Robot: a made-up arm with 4 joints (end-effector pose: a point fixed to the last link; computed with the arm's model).
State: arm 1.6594 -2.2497 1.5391 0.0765
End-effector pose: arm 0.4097 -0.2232 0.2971 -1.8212 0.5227 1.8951
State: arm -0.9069 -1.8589 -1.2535 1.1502
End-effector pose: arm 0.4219 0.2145 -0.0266 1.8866 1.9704 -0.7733
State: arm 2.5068 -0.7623 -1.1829 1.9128
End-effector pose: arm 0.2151 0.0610 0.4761 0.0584 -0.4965 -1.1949
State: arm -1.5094 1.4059 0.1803 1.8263
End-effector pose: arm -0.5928 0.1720 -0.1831 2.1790 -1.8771 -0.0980
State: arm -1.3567 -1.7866 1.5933 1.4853
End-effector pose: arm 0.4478 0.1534 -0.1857 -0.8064 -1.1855 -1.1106
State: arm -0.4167 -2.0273 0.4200 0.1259
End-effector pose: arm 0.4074 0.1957 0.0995 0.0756 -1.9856 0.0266
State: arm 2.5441 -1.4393 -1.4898 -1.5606
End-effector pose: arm 0.4864 -0.2003 0.0818 2.0136 -1.9296 0.6374
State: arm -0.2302 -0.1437 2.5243 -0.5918
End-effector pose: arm -0.1603 0.2807 -0.3968 0.3255 -1.0685 -2.3057
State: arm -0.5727 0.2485 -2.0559 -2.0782
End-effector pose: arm -0.1569 -0.0274 -0.4927 1.1349 2.2274 0.3827
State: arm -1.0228 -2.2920 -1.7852 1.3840
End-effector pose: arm 0.3782 0.3894 0.0605 1.1649 1.4557 -0.5002
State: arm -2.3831 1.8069 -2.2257 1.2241
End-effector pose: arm -0.4885 0.0520 -0.3021 -0.9850 1.3658 0.6302
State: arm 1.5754 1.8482 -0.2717 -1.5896
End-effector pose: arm -0.5459 -0.3426 0.1029 -1.7456 -2.3188 -0.2227
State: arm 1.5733 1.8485 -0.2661 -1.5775
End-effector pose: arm -0.5445 -0.3432 0.1033 -1.7548 -2.3274 -0.2302
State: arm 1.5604 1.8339 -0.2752 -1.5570
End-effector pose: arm -0.5466 -0.3332 0.1074 -1.7831 -2.3216 -0.2503
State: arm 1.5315 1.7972 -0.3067 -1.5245
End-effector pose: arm -0.5533 -0.3069 0.1160 -1.8400 -2.2941 -0.2903
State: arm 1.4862 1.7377 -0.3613 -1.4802
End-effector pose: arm -0.5625 -0.2632 0.1272 -1.9272 -2.2442 -0.3535
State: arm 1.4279 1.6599 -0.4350 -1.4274
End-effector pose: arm -0.5704 -0.2049 0.1370 -2.0388 -2.1762 -0.4404
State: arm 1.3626 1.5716 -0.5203 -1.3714
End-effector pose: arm -0.5733 -0.1384 0.1417 -2.1624 -2.0970 -0.5479
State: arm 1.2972 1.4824 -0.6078 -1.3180
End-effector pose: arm -0.5698 -0.0722 0.1397 -2.2829 -2.0157 -0.6673
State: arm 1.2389 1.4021 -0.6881 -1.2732
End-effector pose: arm -0.5613 -0.0143 0.1326 2.3371 1.9021 0.7692
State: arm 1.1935 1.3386 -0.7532 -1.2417
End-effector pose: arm -0.5514 0.0299 0.1238 2.3411 1.7906 0.8418
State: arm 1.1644 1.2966 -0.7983 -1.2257
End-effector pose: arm -0.5434 0.0585 0.1165 2.3411 1.7212 0.8904
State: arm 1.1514 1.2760 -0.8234 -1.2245
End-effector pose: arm -0.5395 0.0728 0.1127 2.3451 1.6929 0.9154
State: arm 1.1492 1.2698 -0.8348 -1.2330
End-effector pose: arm -0.5389 0.0778 0.1115 2.3539 1.6918 0.9242
